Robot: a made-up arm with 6 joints. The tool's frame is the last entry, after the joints. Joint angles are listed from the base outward. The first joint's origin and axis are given. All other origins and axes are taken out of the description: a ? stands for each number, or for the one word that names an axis. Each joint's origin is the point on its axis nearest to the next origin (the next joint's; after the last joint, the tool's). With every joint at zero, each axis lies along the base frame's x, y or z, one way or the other. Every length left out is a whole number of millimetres.
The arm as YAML. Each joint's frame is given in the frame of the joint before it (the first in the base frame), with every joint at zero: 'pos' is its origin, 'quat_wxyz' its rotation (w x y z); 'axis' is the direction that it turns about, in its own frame. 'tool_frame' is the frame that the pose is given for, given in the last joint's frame.
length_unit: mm
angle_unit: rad
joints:
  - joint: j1
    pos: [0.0, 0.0, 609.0]
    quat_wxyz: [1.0, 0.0, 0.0, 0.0]
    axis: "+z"
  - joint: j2
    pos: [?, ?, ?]
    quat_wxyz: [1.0, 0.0, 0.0, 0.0]
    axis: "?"
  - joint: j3
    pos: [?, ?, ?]
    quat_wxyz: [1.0, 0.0, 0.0, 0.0]
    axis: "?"
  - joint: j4
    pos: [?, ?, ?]
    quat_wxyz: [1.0, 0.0, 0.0, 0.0]
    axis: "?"
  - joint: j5
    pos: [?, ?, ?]
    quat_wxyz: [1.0, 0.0, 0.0, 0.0]
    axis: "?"
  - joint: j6
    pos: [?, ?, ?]
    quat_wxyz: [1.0, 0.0, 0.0, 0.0]
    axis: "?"
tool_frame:
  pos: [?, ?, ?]
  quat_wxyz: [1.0, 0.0, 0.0, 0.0]
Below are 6 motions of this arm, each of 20 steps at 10 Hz.
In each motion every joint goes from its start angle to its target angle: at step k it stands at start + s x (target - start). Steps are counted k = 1, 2, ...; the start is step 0. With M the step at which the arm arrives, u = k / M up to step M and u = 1 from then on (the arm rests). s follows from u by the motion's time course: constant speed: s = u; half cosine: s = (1 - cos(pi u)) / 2; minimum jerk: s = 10 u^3 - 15 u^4 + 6 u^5.
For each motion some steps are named. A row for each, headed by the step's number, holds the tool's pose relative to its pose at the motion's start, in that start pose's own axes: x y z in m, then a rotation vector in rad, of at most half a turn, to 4 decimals.
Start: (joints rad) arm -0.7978 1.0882 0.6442 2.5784 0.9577 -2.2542
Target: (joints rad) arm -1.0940 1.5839 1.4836 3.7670 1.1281 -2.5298
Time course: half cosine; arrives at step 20
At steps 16, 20:
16: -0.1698 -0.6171 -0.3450 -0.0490 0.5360 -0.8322
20: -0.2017 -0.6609 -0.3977 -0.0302 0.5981 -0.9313

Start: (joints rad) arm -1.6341 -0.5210 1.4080 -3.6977 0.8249 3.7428
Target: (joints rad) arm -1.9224 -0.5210 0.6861 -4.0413 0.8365 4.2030
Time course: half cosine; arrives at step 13
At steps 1, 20:
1: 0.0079 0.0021 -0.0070 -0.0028 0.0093 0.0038
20: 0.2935 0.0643 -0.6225 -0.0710 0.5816 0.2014

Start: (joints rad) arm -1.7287 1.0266 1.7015 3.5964 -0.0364 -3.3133
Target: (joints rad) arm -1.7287 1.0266 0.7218 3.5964 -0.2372 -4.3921
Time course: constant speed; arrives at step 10
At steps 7, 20:
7: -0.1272 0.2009 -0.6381 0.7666 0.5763 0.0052
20: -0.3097 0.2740 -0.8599 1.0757 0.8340 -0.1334

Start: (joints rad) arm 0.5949 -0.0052 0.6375 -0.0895 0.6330 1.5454
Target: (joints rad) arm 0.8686 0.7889 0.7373 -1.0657 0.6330 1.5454
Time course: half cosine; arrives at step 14
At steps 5, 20:
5: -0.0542 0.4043 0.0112 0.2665 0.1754 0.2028
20: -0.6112 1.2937 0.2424 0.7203 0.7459 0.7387

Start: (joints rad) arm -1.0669 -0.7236 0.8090 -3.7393 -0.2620 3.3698
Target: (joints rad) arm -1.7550 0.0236 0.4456 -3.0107 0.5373 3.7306
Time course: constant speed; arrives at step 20
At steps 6, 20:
6: 0.0060 -0.1491 -0.5613 -0.5520 0.5299 0.0138
20: -0.4796 -1.1606 -1.0631 -1.4874 1.9619 -0.2068

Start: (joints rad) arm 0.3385 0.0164 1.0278 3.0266 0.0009 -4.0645
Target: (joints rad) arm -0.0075 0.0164 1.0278 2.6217 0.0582 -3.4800
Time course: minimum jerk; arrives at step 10
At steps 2, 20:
2: -0.0001 -0.0061 0.0091 -0.0274 -0.0071 -0.0081
20: -0.0169 -0.0797 0.1666 -0.4675 -0.1015 -0.1389

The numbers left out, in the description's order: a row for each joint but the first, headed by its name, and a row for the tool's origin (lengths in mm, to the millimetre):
j2: xyz 133.0 0.0 0.0, axis +y
j3: xyz 0.0 0.0 963.0, axis -y
j4: xyz 825.0 0.0 173.0, axis -x
j5: xyz 0.0 0.0 0.0, axis -y
j6: xyz 208.0 0.0 0.0, axis -x
tool: xyz 0.0 0.0 0.0

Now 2 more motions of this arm.
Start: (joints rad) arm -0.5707 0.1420 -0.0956 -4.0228 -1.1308 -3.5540
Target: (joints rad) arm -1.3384 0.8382 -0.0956 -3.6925 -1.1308 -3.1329
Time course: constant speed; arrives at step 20
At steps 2, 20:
2: 0.0627 -0.1167 -0.0026 -0.1387 -0.0224 -0.0252
20: 0.2780 -1.2738 0.5575 -1.1890 -0.0340 -0.5277

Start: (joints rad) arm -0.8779 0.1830 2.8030 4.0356 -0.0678 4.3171
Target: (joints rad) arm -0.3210 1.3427 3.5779 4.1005 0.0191 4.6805
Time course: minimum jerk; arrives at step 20
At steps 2, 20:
2: -0.0088 0.0068 0.0005 -0.0013 0.0024 0.0055
20: -0.9938 -0.0108 0.2188 -0.0445 0.1000 0.6396

